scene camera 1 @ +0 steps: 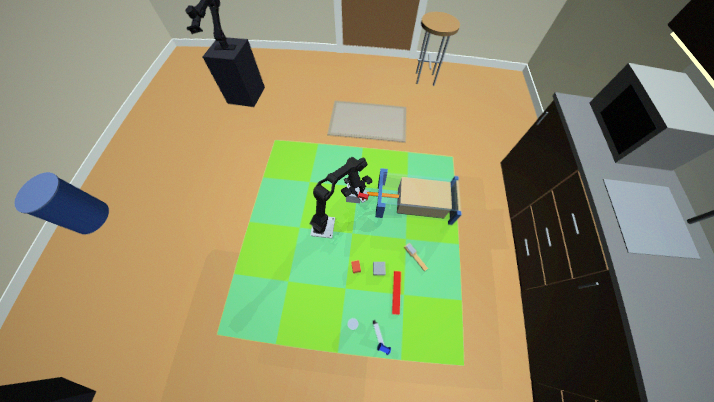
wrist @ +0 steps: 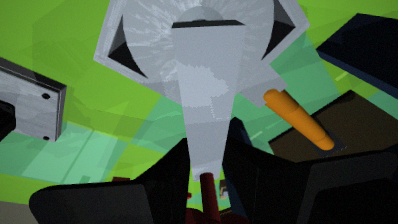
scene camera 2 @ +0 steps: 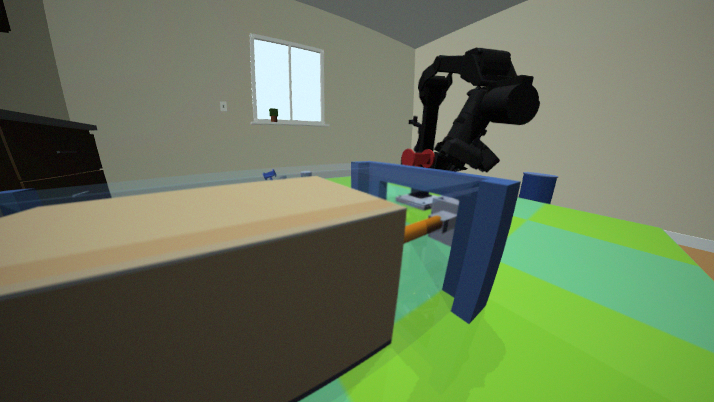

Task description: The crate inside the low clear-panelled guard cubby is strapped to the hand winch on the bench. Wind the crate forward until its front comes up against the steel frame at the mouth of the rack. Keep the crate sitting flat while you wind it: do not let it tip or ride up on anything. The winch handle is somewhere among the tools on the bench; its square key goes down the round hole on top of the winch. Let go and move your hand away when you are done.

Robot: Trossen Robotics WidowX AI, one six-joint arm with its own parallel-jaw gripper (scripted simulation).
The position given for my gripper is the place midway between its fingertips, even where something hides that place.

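Note:
Looking through the wrist camera, I can see my gripper (wrist: 204,141), and a grey winch (wrist: 140,47) is there with it.

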